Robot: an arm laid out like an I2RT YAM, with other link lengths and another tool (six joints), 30 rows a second.
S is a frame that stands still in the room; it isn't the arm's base.
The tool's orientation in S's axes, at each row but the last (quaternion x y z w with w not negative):
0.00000 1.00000 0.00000 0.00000
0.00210 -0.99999 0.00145 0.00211
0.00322 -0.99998 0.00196 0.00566
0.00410 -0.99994 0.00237 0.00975
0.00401 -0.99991 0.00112 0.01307
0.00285 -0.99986 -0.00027 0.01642
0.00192 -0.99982 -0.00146 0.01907
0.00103 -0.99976 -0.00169 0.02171
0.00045 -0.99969 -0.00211 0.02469
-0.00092 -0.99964 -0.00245 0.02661
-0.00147 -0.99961 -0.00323 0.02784
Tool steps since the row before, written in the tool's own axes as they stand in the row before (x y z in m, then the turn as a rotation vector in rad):
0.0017 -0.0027 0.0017 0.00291 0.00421 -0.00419
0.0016 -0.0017 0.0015 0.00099 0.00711 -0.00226
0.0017 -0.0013 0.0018 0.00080 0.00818 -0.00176
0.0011 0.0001 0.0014 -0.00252 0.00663 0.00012
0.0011 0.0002 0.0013 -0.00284 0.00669 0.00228
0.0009 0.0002 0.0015 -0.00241 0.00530 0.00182
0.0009 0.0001 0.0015 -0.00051 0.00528 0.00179
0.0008 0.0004 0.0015 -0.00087 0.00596 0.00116
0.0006 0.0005 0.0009 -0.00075 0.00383 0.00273
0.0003 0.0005 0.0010 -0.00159 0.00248 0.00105
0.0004 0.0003 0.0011 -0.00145 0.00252 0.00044
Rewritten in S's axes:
-0.0017 -0.0027 -0.0017 -0.00291 0.00421 0.00419
-0.0016 -0.0017 -0.0015 -0.00101 0.00711 0.00224
-0.0017 -0.0013 -0.0018 -0.00083 0.00818 0.00174
-0.0011 0.0001 -0.0014 0.00246 0.00665 -0.00020
-0.0011 0.0002 -0.0013 0.00273 0.00671 -0.00237
-0.0009 0.0002 -0.0015 0.00232 0.00531 -0.00189
-0.0010 0.0001 -0.0015 0.00042 0.00529 -0.00179
-0.0009 0.0004 -0.0015 0.00081 0.00597 -0.00118
-0.0006 0.0005 -0.0009 0.00061 0.00384 -0.00275
-0.0004 0.0005 -0.0010 0.00154 0.00248 -0.00112
-0.0005 0.0003 -0.0011 0.00143 0.00252 -0.00050

